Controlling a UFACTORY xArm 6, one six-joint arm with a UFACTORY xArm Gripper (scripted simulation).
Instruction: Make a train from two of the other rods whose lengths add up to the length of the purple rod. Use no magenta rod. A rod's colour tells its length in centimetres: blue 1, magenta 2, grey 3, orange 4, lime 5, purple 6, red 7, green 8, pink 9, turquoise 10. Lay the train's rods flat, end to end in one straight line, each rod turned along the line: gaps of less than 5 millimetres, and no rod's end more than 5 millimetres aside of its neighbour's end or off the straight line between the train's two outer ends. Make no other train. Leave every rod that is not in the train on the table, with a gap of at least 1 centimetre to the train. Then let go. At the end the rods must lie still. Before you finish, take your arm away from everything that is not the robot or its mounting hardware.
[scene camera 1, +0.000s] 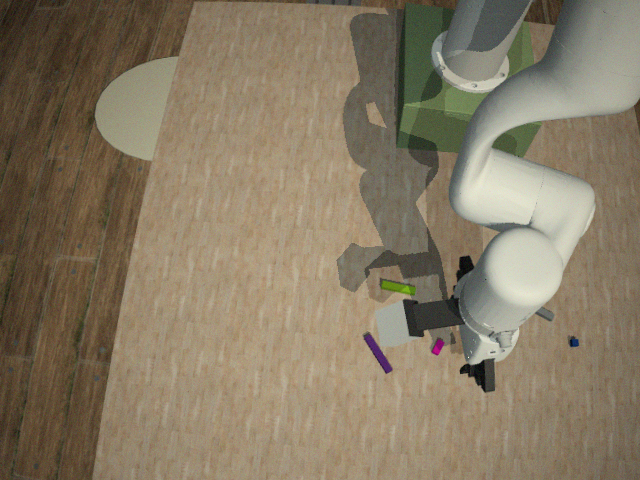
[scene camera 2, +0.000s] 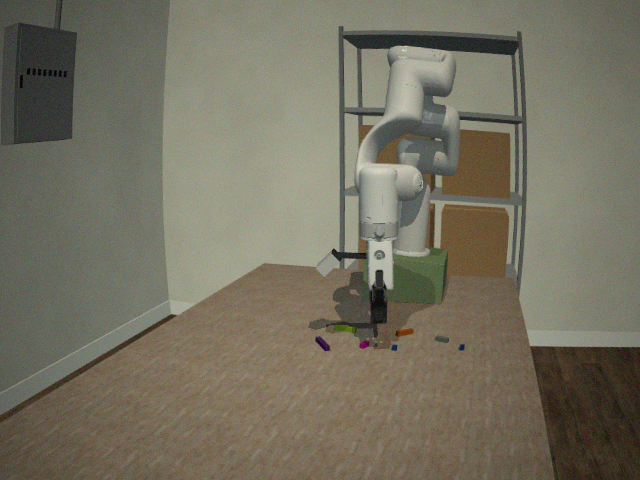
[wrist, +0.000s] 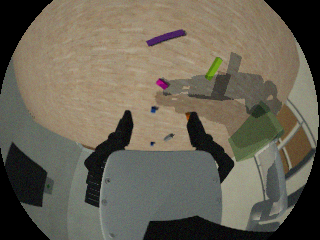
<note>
In view: my gripper (scene camera 1: 465, 336).
My gripper also shows in scene camera 2 (scene camera 2: 378, 315) and in the wrist view (wrist: 160, 118).
</note>
